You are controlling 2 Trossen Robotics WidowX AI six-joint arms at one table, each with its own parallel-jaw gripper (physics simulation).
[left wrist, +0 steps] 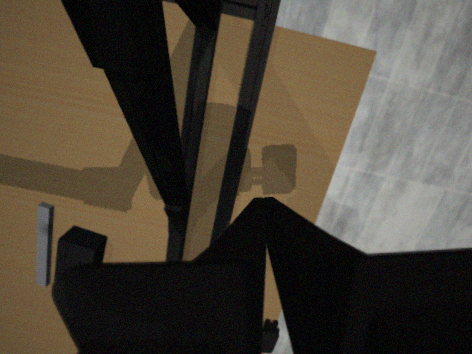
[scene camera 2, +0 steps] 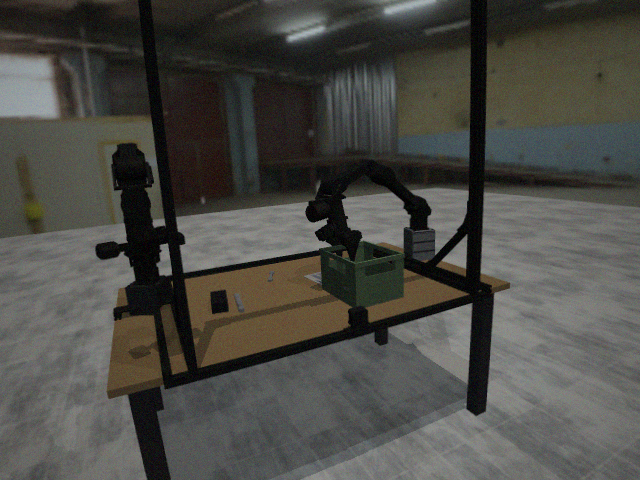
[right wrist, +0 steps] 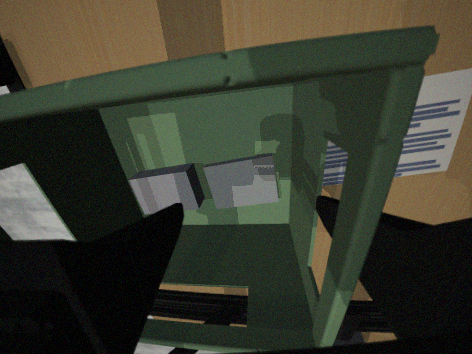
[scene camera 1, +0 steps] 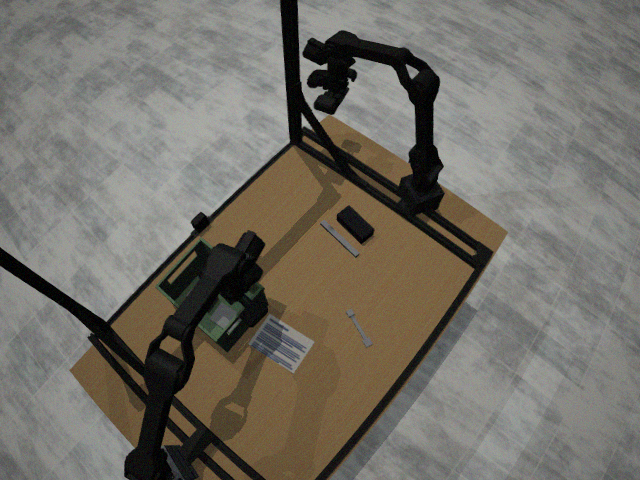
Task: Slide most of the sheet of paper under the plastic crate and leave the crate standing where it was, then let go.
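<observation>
The green plastic crate [scene camera 1: 210,329] [scene camera 2: 379,284] [right wrist: 150,75] stands upright on the table, with two grey blocks [right wrist: 167,191] [right wrist: 245,185] inside. The sheet of paper [scene camera 1: 295,347] [scene camera 2: 313,277] [right wrist: 435,120], white with blue lines, lies flat beside the crate; part of it is hidden behind the crate in the right wrist view. My right gripper [right wrist: 249,206] is open at the crate's paper-side wall. One finger is inside the crate, the other outside that wall, with the wall's rim between them. My left gripper [scene camera 1: 326,105] [left wrist: 263,207] is shut and empty, high above the table's far end.
A black block [scene camera 1: 354,223] [scene camera 2: 219,301] [left wrist: 80,245] lies beside a grey bar [scene camera 1: 339,238] [scene camera 2: 238,302] [left wrist: 44,245]. A thin grey tool [scene camera 1: 359,328] [scene camera 2: 271,275] lies beyond the paper. Black rails and upright posts edge the table.
</observation>
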